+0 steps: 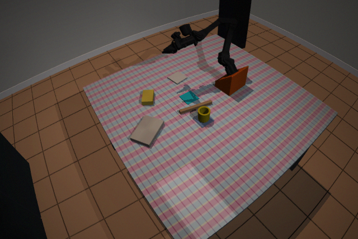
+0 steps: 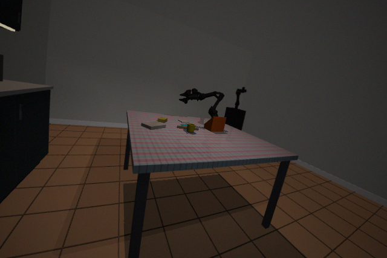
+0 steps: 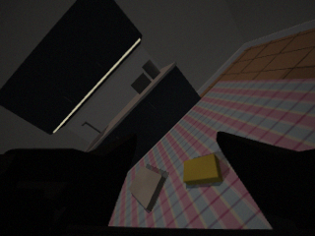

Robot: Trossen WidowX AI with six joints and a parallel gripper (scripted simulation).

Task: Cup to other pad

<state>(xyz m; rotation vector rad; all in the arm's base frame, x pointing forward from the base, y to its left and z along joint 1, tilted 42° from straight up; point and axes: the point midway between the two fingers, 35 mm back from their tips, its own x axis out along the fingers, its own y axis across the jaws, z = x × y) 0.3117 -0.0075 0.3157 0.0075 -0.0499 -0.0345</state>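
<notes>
My gripper tip is now 37 cm to the right of the yellow cup, 24 cm above it and 7 cm past it. Also, from my gripper tip: beige tile (27 cm below, 11 cm behind, 5 cm to the right); then teal pad (28 cm below, 17 cm to the left, 8 cm behind); then yellow block (26 cm below, 15 cm ahead, 5 cm to the left).
</notes>
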